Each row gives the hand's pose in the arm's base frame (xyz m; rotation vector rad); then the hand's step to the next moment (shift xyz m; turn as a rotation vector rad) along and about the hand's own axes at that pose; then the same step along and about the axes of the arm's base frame.
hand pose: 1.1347 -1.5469 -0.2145 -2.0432 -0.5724 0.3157
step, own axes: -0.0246 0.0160 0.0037 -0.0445 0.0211 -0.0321
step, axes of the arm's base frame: -0.0184 -0.0169 -0.0158 -0.0183 -0.0558 -0.0021
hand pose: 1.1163 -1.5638 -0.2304 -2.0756 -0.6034 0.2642
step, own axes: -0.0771 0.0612 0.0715 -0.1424 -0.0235 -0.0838
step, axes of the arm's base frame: -0.0760 -0.0150 -0.0938 -0.0951 -0.1239 0.0589
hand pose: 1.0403 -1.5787 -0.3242 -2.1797 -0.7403 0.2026
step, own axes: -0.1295 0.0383 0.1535 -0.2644 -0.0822 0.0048
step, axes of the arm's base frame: -0.1462 0.0065 -0.1427 -0.2536 -0.1065 0.0320
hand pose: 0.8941 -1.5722 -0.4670 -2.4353 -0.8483 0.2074
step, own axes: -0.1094 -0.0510 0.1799 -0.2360 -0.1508 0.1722
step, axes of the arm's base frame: -0.1695 0.0465 -0.1267 -0.3198 0.0304 -0.0701
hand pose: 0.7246 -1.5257 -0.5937 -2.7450 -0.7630 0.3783
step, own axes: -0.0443 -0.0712 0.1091 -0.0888 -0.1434 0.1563
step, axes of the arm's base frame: -0.1042 0.0553 -0.0708 -0.1895 0.0999 -0.0837
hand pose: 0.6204 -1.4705 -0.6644 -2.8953 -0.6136 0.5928
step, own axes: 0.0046 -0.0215 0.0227 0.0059 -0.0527 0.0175
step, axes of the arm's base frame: -0.0131 0.0223 -0.0182 -0.0212 0.0511 -0.0077
